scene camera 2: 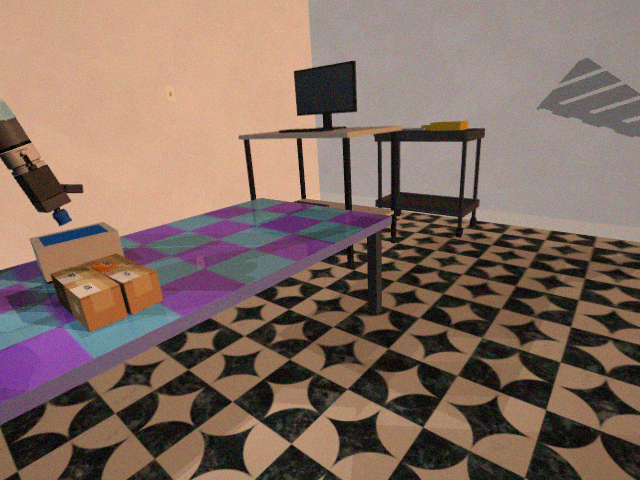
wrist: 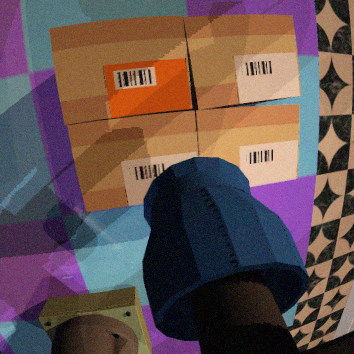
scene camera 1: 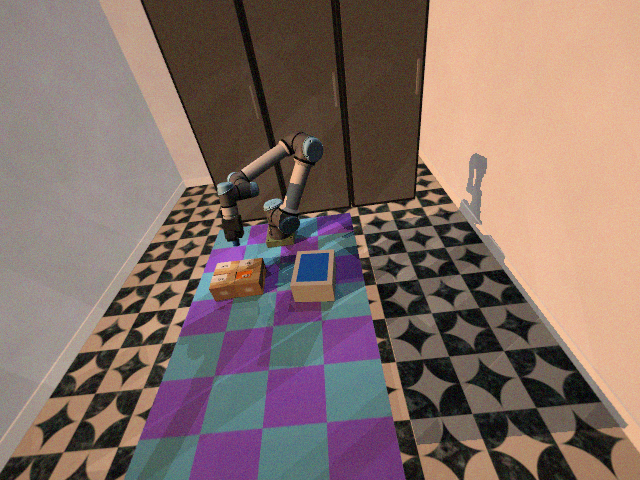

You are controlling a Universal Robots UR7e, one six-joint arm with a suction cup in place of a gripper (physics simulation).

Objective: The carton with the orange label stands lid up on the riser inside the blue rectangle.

Labels:
riser: scene camera 2; scene camera 1; not seen in the wrist view (out of frame)
same spot on riser: (scene camera 1: 314, 276) = (scene camera 2: 92, 229)

